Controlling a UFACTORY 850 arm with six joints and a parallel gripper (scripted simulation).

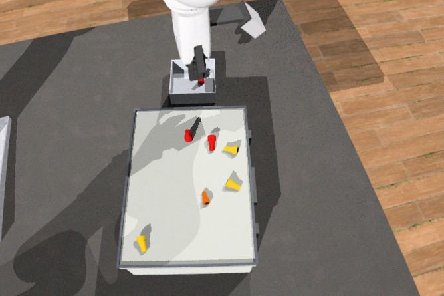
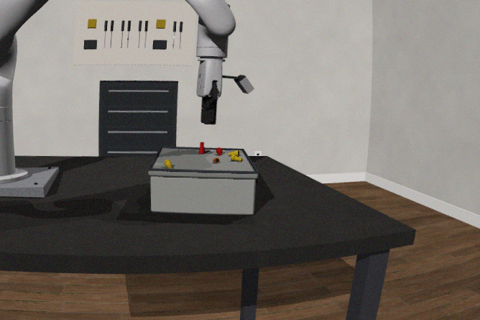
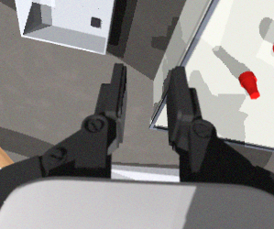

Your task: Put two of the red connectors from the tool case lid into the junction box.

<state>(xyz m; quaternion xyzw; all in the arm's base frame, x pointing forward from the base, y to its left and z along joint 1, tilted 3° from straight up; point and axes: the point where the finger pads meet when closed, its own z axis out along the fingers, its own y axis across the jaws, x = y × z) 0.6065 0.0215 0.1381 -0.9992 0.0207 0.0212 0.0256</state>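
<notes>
Right now my hand is 17 cm above the steel junction box, 9 cm to the right of it and 1 cm short of it. Round my hand: tool case: 18 cm to the right, 11 cm below, 6 cm behind; then orange connector: 22 cm to the right, 8 cm below, 5 cm behind.
</notes>
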